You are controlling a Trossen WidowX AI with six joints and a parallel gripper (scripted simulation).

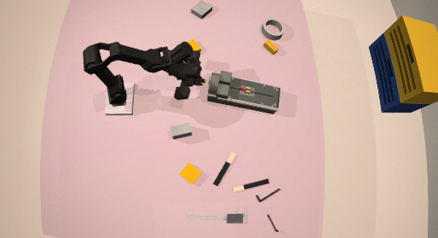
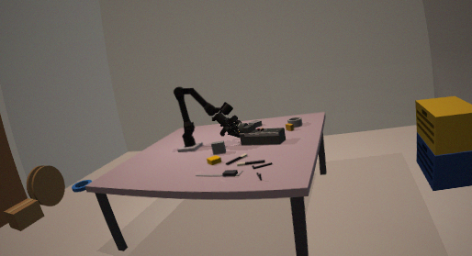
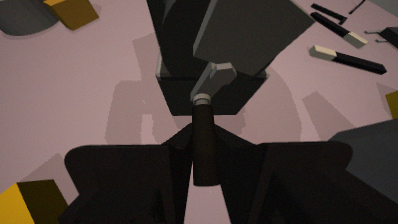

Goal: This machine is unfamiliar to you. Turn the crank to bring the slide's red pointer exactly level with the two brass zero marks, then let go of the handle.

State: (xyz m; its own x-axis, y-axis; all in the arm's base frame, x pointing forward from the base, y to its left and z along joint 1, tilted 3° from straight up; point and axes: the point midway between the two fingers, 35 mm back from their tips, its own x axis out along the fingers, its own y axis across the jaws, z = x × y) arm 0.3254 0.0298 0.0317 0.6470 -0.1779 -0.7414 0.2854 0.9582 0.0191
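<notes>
Now: the red pointer 13 cm ahead of my gripper tip, 5 cm to the right of it and 5 cm above it. From my gripper tip the other things lie so: orange block 30 cm ahead, 16 cm to the left, 2 cm below; then dark crank handle 2 cm behind, 2 cm above, 1 cm to the left.
</notes>
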